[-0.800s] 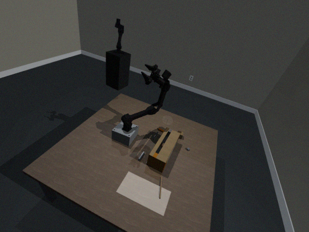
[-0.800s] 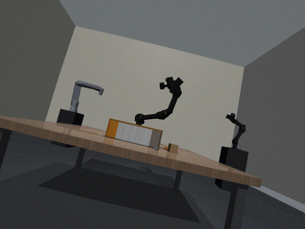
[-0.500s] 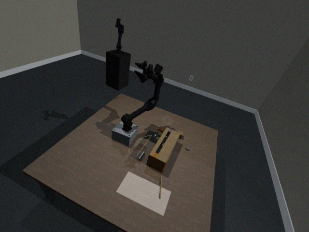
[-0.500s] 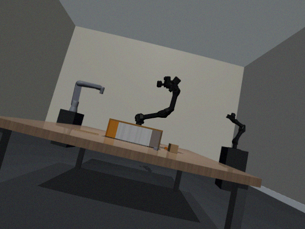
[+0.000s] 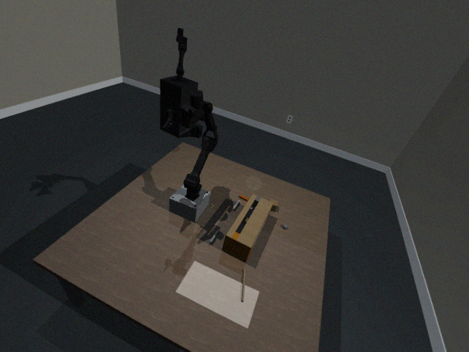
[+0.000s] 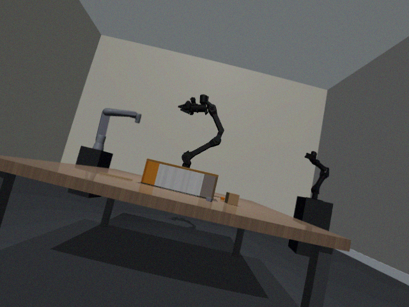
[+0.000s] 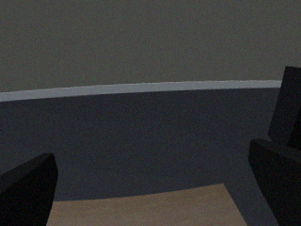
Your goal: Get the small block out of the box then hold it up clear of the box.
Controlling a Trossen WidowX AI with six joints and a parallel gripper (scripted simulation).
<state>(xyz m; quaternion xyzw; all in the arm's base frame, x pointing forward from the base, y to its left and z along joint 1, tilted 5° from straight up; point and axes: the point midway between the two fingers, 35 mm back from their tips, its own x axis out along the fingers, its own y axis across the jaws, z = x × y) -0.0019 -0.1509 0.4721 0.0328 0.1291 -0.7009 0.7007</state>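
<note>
My gripper tip is 52 cm above the long tan box, 36 cm short of it and 22 cm to the right of it. Also, from my gripper tip: wooden stick (58 cm below, 53 cm ahead, 8 cm to the right); tan block (49 cm below, 38 cm ahead, 22 cm to the left); small grey block (58 cm ahead, 57 cm below, 41 cm to the left).
</note>
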